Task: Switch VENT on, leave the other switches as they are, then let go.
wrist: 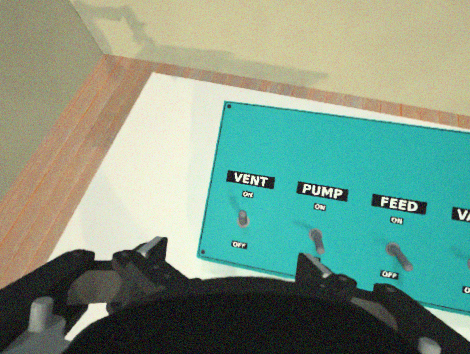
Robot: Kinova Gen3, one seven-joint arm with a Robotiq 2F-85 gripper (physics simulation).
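Frame: origin at the arm's base, x ahead, y left, z up, level; centimetres.
Where they show: gripper, fingertip midpoint: [231, 259].
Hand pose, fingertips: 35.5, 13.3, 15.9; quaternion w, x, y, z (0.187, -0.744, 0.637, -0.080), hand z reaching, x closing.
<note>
Each offset is from my fingertips to the centre of the thing, as dx, dy, dz. "spot": to the spot under its first point. Level surfaces: height alone.
The VENT switch {spot: +7.3, +1.6, -19.1} [243, 218] is the leftmost on the teal panel {+16.0, -15.6, -26.1} [300, 145]; its short grey lever tilts up towards its ON label. The PUMP switch {+7.3, -10.3, -21.3} [318, 241] has its lever pointing down, to the OFF side. The FEED switch {+8.3, -22.2, -21.3} [400, 257] also points down, towards its OFF label. A fourth switch, its label starting "VA", is cut off at the right edge and its position cannot be told. My gripper [231, 259] is open with nothing between its fingers. Its fingertips show below VENT, wide apart and clear of its lever; the right one hides PUMP's OFF label.
The panel lies on a white surface {dz -32.0} [145, 150] with a wooden border [65, 155] at the left and along the back. A beige area [300, 35] is beyond the border, with the arm's shadow on it. The panel continues past the right edge of the view.
</note>
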